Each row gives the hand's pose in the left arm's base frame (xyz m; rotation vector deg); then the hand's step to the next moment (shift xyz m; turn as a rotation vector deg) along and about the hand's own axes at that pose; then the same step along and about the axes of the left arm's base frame.
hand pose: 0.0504 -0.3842 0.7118 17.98 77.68 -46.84
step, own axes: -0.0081 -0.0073 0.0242 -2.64 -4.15 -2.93
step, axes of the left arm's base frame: 0.0129 -0.0178 0.0149 -4.96 -0.12 2.86
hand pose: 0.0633 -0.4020 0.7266 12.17 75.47 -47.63
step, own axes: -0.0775 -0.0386 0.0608 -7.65 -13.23 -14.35
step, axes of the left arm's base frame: 0.0205 -0.0301 0.0993 -19.62 2.20 7.04
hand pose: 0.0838 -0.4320 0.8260 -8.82 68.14 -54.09
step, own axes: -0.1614 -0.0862 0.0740 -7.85 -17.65 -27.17
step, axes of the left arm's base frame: 0.0065 0.0314 0.1948 -32.78 4.19 4.41
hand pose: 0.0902 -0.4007 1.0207 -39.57 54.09 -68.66
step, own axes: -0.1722 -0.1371 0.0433 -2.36 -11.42 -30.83
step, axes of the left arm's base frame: -0.0385 0.1313 0.1777 -32.72 0.54 -3.91
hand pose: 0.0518 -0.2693 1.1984 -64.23 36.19 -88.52
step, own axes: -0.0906 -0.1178 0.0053 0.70 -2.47 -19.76
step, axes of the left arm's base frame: -0.0493 0.1200 0.0726 -18.78 -3.13 -5.90
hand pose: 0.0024 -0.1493 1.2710 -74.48 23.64 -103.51
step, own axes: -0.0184 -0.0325 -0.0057 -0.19 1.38 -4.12
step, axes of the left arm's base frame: -0.0177 0.0323 0.0086 -3.04 -1.50 -2.72
